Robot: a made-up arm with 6 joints.
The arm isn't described. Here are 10 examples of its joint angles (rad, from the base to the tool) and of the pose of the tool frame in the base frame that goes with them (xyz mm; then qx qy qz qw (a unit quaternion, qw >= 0)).
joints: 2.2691 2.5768 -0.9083 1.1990 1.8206 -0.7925
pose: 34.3 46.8 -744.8 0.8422 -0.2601 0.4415 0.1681
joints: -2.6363 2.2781 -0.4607 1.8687 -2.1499 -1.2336
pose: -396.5 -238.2 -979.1 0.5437 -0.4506 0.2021 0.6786
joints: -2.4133 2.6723 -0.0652 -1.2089 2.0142 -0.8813
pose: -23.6 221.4 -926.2 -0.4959 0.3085 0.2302 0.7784
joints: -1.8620 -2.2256 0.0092 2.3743 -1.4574 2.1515
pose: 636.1 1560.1 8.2 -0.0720 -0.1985 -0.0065 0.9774
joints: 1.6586 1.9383 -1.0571 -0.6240 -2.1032 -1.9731
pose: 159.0 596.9 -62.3 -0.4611 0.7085 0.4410 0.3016
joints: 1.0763 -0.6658 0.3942 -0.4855 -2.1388 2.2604
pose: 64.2 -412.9 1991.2 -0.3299 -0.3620 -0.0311 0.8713
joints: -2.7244 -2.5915 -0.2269 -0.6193 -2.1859 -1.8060
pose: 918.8 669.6 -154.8 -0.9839 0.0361 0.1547 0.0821
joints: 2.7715 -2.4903 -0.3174 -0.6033 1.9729 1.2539
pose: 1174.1 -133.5 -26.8 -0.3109 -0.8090 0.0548 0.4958
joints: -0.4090 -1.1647 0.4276 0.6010 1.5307 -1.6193
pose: -1372.5 424.5 1636.5 0.0504 -0.0386 -0.0198 0.9978
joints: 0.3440 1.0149 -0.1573 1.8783 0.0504 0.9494
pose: 1555.0 640.6 480.1 -0.5478 -0.3736 -0.2748 0.6963
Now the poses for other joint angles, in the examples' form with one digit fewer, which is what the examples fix.
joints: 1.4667 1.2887 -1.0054 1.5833 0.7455 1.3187
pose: 89 1032 12 -0.503 -0.133 0.469 0.714
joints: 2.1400 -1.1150 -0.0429 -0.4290 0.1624 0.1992
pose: 593 -474 1607 0.007 0.743 0.385 0.547
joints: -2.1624 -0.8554 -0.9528 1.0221 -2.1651 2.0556
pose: 41 373 1451 0.360 -0.877 0.151 0.280
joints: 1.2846 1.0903 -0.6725 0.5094 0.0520 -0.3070
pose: 531 1110 242 -0.673 0.274 -0.617 0.302
